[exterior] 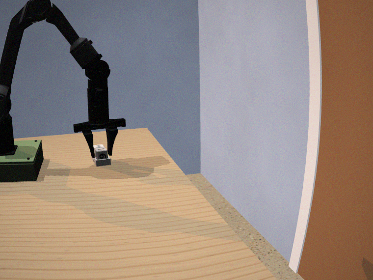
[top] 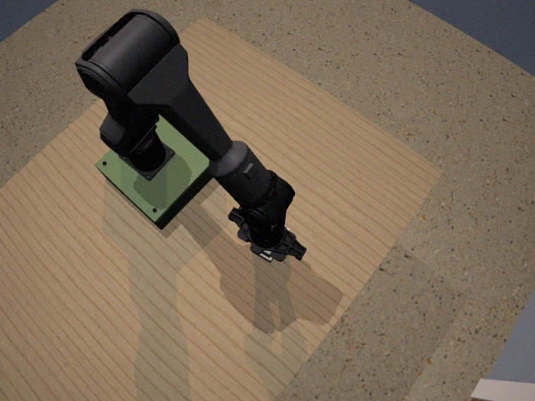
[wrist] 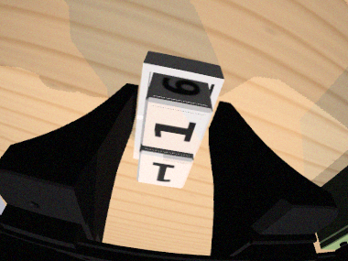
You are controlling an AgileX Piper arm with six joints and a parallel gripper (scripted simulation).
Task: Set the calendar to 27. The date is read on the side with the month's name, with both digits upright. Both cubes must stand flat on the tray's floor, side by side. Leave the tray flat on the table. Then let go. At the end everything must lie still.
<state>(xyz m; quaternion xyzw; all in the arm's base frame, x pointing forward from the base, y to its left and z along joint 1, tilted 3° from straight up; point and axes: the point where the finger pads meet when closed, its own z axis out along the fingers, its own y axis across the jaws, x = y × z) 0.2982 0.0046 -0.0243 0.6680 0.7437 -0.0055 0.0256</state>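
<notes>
My gripper is now 20 mm to the right of the white tray and 20 mm above it.
</notes>
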